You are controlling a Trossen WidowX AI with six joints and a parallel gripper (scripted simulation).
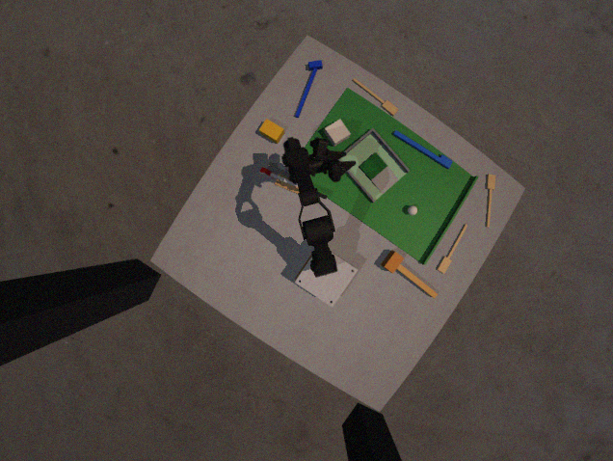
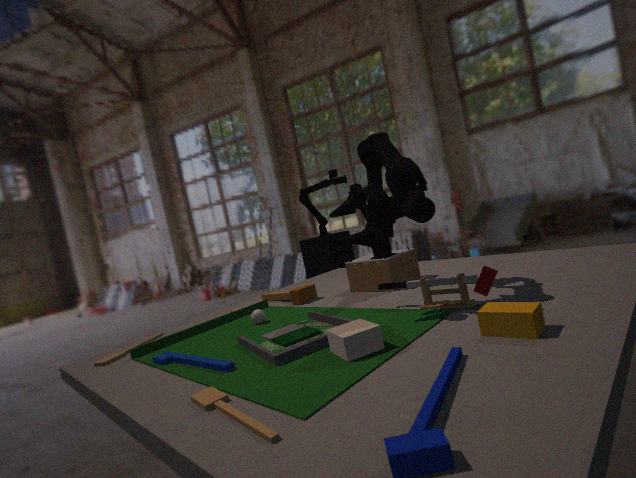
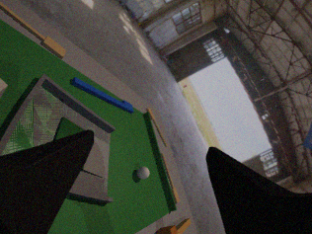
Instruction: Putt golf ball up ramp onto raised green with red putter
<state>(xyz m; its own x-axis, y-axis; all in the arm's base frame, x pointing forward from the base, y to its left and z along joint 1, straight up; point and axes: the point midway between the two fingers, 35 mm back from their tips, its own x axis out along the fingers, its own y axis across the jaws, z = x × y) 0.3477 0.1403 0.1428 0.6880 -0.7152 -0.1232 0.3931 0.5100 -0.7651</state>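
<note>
The red putter lies 19 cm below my gripper tip, 16 cm behind it and 15 cm to the left of it. Also, from my gripper tip: green mat: 24 cm below, 18 cm to the right, 10 cm ahead; white block: 22 cm below, 14 cm ahead, 10 cm to the left; wooden rack: 21 cm below, 17 cm to the left, 16 cm behind.
</note>
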